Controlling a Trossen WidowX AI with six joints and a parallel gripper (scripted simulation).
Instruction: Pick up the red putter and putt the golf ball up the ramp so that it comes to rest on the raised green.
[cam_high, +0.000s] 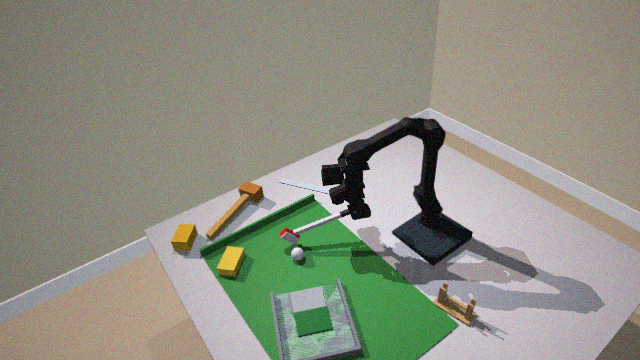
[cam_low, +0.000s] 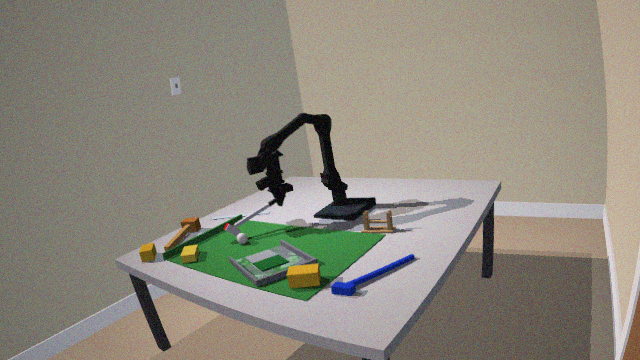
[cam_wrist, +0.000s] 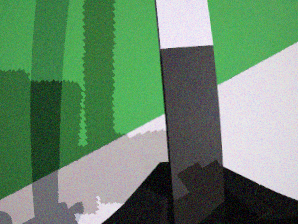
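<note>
Right now the red putter is 11 cm ahead of my gripper tip and 5 cm to the right of it. Round my gripper tip: small wooden rack 43 cm to the left, 5 cm below, 1 cm ahead; then white golf ball 22 cm ahead, 6 cm below, 5 cm to the right; then green mat 25 cm ahead, 9 cm to the left, 8 cm below.
</note>
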